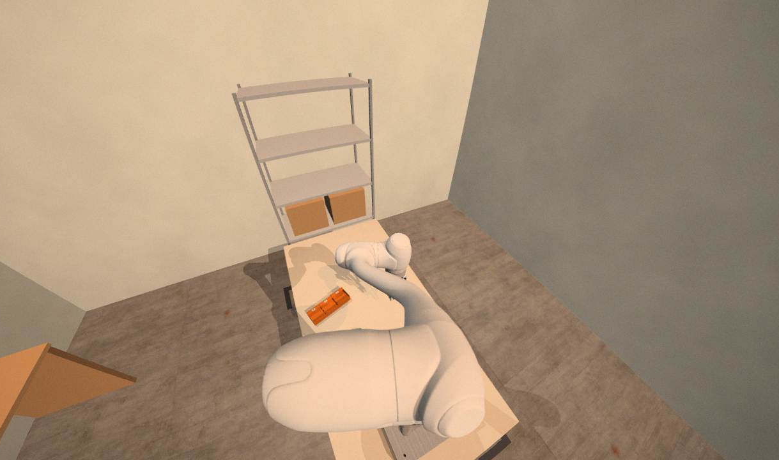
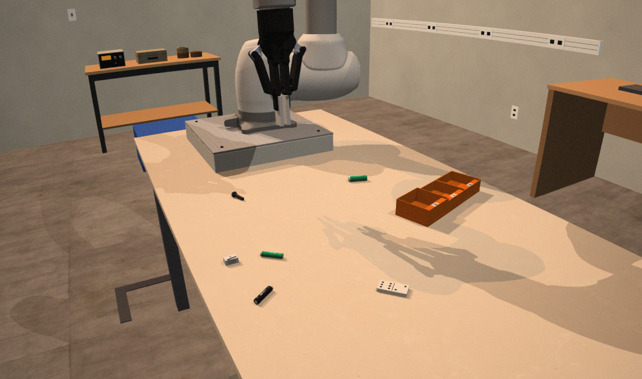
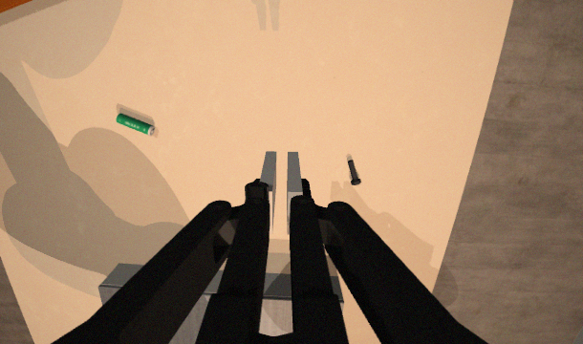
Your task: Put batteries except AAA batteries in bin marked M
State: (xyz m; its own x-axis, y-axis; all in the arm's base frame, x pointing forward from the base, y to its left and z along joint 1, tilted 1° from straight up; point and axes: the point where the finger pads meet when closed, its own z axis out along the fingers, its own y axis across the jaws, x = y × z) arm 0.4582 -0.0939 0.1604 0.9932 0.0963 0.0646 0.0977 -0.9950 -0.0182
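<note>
Now: the orange three-compartment tray 180 mm ahead of my hand, 320 mm to the left of it and 200 mm below it. Also, from my hand: small black bolt (60 mm behind, 110 mm to the right, 210 mm below); small grey ribbed block (210 mm ahead, 190 mm to the right, 210 mm below); green battery (20 mm behind, 210 mm to the left, 210 mm below).
</note>
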